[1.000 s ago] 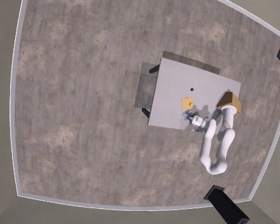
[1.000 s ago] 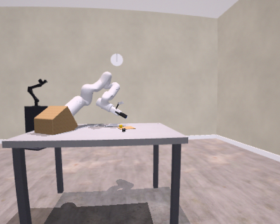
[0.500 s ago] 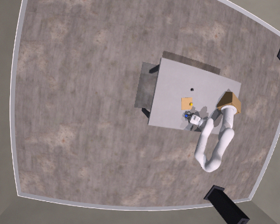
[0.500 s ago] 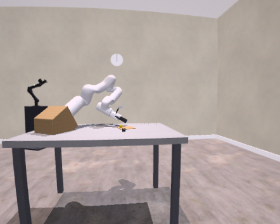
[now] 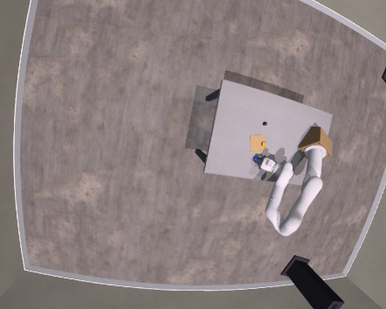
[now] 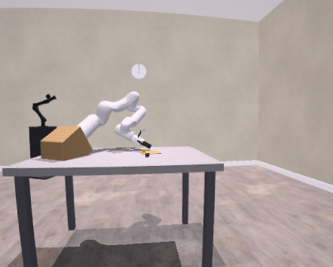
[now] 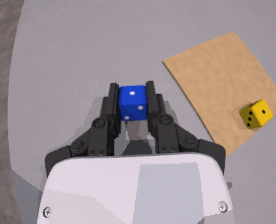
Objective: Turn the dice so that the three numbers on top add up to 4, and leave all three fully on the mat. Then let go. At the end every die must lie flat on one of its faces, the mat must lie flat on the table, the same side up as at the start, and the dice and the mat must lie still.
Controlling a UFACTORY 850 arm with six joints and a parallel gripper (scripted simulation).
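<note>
My gripper is now 10 mm short of the blue die and 10 mm above it. The rest, counted from my hand: yellow die: 150 mm to the right, 20 mm below; tan mat: 130 mm to the right, 50 mm ahead, 30 mm below; black die: 300 mm to the right, 80 mm ahead, 20 mm below.
</note>
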